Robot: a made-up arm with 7 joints.
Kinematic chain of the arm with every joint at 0, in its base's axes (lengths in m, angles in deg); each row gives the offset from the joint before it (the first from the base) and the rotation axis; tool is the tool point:
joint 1: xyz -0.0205 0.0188 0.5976 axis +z
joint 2: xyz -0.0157 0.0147 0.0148 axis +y
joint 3: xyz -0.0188 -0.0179 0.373 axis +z
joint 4: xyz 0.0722 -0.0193 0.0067 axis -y
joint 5: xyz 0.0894 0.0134 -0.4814 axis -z
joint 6: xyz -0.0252 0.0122 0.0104 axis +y
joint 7: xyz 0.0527 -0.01 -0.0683 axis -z
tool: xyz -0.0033 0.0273 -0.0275
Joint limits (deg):
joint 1: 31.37..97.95
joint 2: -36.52..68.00
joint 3: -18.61..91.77
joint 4: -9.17..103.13
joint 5: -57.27..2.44
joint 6: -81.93..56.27
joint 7: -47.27..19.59
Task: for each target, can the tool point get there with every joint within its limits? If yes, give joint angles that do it. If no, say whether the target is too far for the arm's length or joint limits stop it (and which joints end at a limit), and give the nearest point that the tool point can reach.
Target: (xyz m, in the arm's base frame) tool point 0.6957 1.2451 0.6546
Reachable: no: too far | nearest point 0.3971 0.7503 0.6375 | short by 0.578 m
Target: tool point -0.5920 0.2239 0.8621
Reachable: yes | joints 82.91 0.84 71.90 63.17 -11.20 -22.88 -21.74
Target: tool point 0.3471 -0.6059 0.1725
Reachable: no: joint limits stop it (at a limit: joint 1, joint 2, joint 3, joint 5, joint 6, joint 7) | nearest point 0.2087 -0.0984 0.2377 | short by 0.530 m
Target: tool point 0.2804 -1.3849 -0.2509
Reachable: no: too far | nearest point 0.1482 -0.1058 0.2317 | short by 1.374 m
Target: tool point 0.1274 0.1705 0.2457
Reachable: yes | joints 52.04 59.68 -6.56 28.00 -7.88 -48.63 -16.81
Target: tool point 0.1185 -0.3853 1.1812
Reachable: no: joint limits stop it (at a limit: joint 1, joint 2, joint 3, joint 4, joint 5, joint 6, joint 7) | nearest point 0.1956 -0.1557 1.3532 | short by 0.297 m
